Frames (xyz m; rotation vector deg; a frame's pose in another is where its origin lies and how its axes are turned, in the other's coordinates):
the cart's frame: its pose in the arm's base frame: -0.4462 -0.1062 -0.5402 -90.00 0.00 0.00
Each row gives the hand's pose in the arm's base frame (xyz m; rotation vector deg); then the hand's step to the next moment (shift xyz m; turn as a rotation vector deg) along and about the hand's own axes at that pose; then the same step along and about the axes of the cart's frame.
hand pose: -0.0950 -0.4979 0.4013 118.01 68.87 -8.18
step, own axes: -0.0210 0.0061 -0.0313 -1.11 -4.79 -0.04
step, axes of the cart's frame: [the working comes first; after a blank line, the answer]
step, axes of the arm's base frame: -0.0148 0.0034 0.0350 -4.42 0.64 -2.06

-0.0148 -0.0350 0.0034 -4.42 2.06 0.64
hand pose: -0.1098 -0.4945 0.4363 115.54 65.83 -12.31
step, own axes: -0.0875 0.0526 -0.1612 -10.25 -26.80 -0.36
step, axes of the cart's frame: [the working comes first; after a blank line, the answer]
step, axes of the arm's base frame: -0.0448 0.0416 0.1807 -27.07 1.02 -9.46

-0.0448 -0.1807 0.0416 -27.07 9.46 1.02
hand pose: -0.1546 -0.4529 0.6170 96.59 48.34 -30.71
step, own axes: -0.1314 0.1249 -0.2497 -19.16 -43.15 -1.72
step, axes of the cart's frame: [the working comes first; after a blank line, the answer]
step, axes of the arm's base frame: -0.0073 0.1900 0.2431 -45.37 2.05 -13.01

-0.0073 -0.2431 0.1900 -45.37 13.01 2.05
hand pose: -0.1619 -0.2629 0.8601 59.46 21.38 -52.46
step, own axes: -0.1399 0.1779 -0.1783 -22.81 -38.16 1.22
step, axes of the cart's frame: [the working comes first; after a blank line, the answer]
step, axes of the arm's base frame: 0.0842 0.2540 0.1068 -43.97 2.21 -6.31

0.0842 -0.1068 0.2540 -43.97 6.31 2.21
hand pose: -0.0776 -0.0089 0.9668 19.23 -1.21 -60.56
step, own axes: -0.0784 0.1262 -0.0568 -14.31 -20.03 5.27
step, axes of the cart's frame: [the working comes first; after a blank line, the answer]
step, axes of the arm's base frame: 0.0784 0.1382 -0.0072 -25.06 1.95 1.42

0.0784 0.0072 0.1382 -25.06 -1.42 1.95
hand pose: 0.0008 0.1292 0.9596 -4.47 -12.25 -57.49
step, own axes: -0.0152 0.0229 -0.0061 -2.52 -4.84 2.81
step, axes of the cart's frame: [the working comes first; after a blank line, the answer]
step, axes of the arm's base frame: 0.0123 0.0239 -0.0084 -5.79 -0.05 2.04

0.0123 0.0084 0.0239 -5.79 -2.04 -0.05
